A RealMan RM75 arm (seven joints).
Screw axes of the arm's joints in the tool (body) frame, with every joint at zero. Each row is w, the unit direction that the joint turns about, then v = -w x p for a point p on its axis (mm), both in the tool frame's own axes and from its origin. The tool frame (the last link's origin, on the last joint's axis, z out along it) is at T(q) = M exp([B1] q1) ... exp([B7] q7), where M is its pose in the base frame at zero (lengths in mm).
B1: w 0 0 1 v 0 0 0
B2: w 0 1 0 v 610 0 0
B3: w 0 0 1 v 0 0 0
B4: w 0 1 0 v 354 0 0
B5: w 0 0 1 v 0 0 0
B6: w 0 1 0 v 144 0 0
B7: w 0 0 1 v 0 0 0
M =
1 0 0 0
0 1 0 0
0 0 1 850.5
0 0 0 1
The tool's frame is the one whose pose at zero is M.
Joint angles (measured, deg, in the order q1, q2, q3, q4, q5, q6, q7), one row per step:
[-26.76 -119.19 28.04 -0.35 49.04 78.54 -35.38]
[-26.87 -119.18 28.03 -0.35 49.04 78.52 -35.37]
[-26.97 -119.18 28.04 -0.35 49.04 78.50 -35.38]
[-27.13 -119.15 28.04 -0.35 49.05 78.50 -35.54]
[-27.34 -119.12 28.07 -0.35 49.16 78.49 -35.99]
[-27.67 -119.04 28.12 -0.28 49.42 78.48 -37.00]
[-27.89 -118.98 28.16 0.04 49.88 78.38 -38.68]
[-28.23 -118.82 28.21 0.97 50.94 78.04 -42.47]
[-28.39 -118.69 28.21 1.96 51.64 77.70 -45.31]
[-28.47 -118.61 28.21 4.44 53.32 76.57 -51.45]
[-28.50 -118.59 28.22 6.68 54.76 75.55 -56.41]
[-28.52 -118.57 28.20 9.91 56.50 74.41 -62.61]
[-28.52 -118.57 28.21 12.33 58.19 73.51 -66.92]
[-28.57 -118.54 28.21 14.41 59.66 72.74 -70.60]
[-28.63 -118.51 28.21 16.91 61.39 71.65 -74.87]
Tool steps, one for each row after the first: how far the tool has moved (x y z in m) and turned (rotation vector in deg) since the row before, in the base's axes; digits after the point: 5 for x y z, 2 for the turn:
[0.00053 0.00068 0.00007 0.00 0.02 -0.09]
[0.00054 0.00060 -0.00005 -0.02 -0.01 -0.09]
[0.00082 0.00099 0.00021 -0.02 -0.13 -0.18]
[0.00126 0.00128 -0.00007 -0.18 -0.36 -0.31]
[0.00204 0.00218 0.00024 -0.36 -0.74 -0.59]
[0.00168 0.00201 0.00056 -0.55 -1.16 -0.65]
[0.00268 0.00408 0.00218 -1.20 -2.45 -1.24]
[0.00128 0.00310 0.00306 -0.69 -1.66 -0.79]
[0.00149 0.00555 0.00566 -1.75 -3.39 -1.19]
[0.00122 0.00455 0.00497 -1.45 -2.51 -0.83]
[0.00211 0.00601 0.00845 -1.46 -2.84 -1.12]
[0.00187 0.00415 0.00536 -1.37 -1.54 -0.78]
[0.00186 0.00374 0.00492 -1.17 -1.22 -0.61]
[0.00187 0.00445 0.00596 -1.37 -1.29 -0.43]

